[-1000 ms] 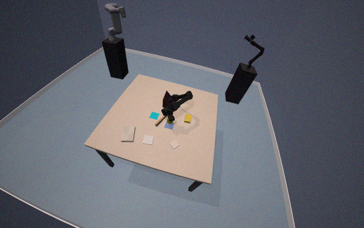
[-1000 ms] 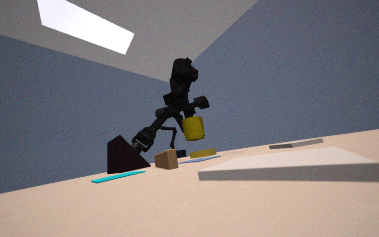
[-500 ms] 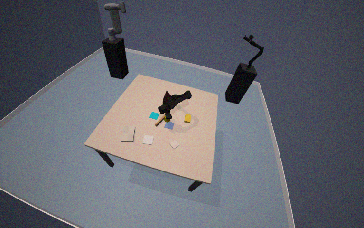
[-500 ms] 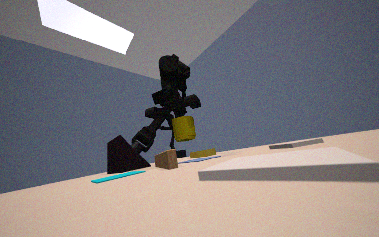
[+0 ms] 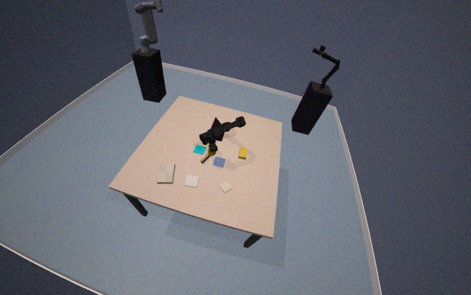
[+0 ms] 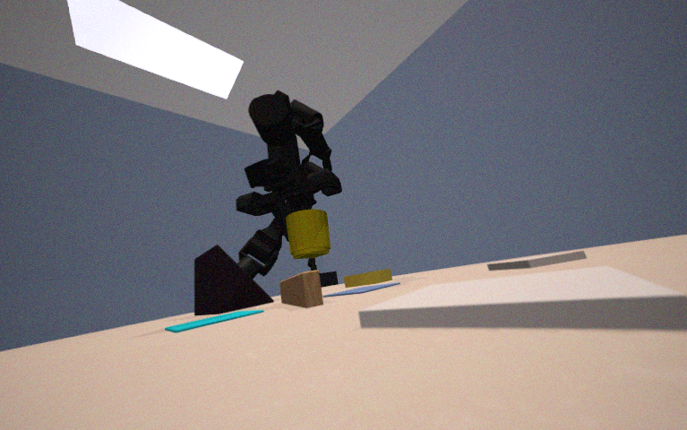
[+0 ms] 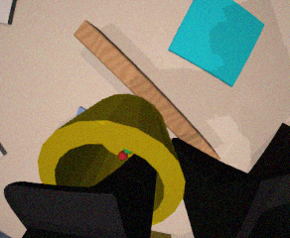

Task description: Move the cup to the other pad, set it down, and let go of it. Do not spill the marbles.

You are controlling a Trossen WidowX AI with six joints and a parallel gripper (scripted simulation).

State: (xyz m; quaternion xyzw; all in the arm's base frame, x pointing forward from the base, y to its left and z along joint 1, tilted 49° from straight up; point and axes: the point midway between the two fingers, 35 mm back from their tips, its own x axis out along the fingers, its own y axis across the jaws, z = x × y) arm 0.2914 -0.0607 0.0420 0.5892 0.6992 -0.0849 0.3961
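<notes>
My gripper tip is now 30 mm past the cyan pad, 120 mm to the left of it and 110 mm above it. Also, from my gripper tip: red marble (20 mm ahead, 30 mm to the left, 20 mm below); then curved wooden block (10 mm ahead, 10 mm to the right, 90 mm below); then cup (20 mm ahead, 10 mm to the left).
</notes>
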